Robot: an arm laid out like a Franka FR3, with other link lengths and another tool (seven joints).
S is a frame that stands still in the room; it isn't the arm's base.
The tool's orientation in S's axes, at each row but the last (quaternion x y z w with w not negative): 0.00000 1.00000 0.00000 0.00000; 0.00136 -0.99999 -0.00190 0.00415; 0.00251 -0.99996 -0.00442 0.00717; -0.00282 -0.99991 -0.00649 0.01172; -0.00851 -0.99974 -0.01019 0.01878; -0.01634 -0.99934 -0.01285 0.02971; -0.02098 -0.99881 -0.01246 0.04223; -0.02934 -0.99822 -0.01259 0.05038; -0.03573 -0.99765 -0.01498 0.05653; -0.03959 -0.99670 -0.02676 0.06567; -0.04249 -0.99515 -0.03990 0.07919; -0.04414 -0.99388 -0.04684 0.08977
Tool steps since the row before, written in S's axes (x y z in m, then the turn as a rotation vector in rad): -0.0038 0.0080 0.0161 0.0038 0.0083 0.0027; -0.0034 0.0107 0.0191 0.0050 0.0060 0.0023; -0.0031 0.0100 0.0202 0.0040 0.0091 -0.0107; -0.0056 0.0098 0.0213 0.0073 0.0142 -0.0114; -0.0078 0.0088 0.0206 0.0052 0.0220 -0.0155; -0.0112 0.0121 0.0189 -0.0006 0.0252 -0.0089; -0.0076 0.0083 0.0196 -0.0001 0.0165 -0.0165; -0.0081 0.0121 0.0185 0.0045 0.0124 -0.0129; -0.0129 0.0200 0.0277 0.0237 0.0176 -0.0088; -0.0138 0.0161 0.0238 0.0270 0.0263 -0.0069; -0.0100 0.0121 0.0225 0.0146 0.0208 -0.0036; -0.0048 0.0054 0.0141 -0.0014 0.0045 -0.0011
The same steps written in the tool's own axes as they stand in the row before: 0.0038 0.0080 -0.0161 -0.0038 0.0083 -0.0027; 0.0035 0.0108 -0.0190 -0.0050 0.0060 -0.0023; 0.0033 0.0102 -0.0201 -0.0042 0.0090 0.0107; 0.0062 0.0100 -0.0210 -0.0075 0.0141 0.0114; 0.0087 0.0091 -0.0201 -0.0054 0.0218 0.0157; 0.0127 0.0122 -0.0179 0.0009 0.0249 0.0096; 0.0096 0.0084 -0.0187 -0.0006 0.0161 0.0169; 0.0106 0.0120 -0.0173 -0.0051 0.0124 0.0127; 0.0173 0.0197 -0.0254 -0.0233 0.0190 0.0067; 0.0180 0.0160 -0.0208 -0.0256 0.0281 0.0049; 0.0144 0.0127 -0.0196 -0.0133 0.0217 0.0031; 0.0077 0.0061 -0.0124 0.0015 0.0042 0.0018
